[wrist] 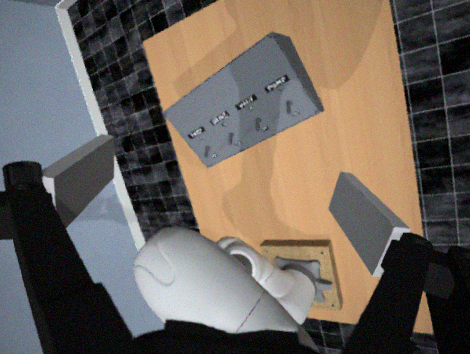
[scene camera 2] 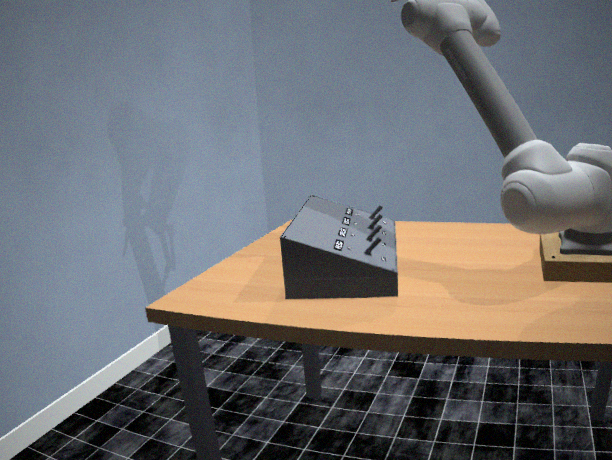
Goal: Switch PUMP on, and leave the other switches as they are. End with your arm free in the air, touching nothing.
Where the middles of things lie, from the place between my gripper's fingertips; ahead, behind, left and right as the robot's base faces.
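You'd find my gripper 75 cm higher than the grey sloped switch box (scene camera 2: 324,252), and it's 3 cm short of the box and 41 cm to the right of it.
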